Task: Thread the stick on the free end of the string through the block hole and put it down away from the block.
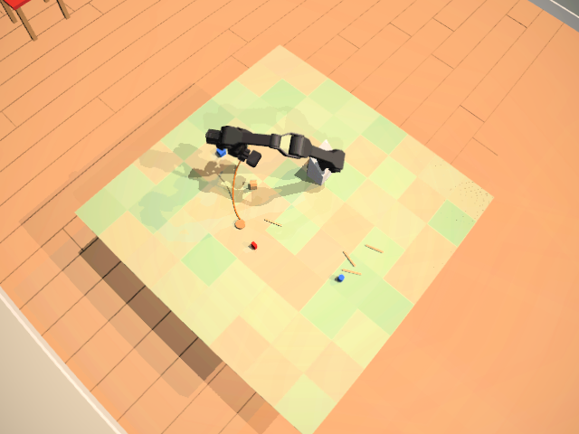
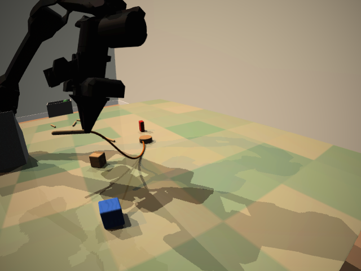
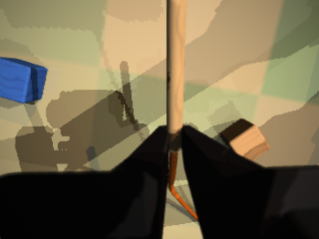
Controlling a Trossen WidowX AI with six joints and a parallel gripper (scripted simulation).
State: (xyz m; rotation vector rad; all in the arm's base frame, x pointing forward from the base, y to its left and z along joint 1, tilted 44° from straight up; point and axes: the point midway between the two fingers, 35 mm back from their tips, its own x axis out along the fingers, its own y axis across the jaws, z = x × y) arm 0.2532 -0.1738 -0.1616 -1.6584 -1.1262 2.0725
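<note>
Right now the wooden block is 2 cm ahead of my gripper tip, 9 cm to the left of it and 10 cm below it. Round my gripper tip: round wooden button: 18 cm ahead, 18 cm to the left, 10 cm below; then blue cube: 1 cm ahead, 13 cm to the right, 9 cm below; then thin wooden stick: 1 cm behind.
</note>
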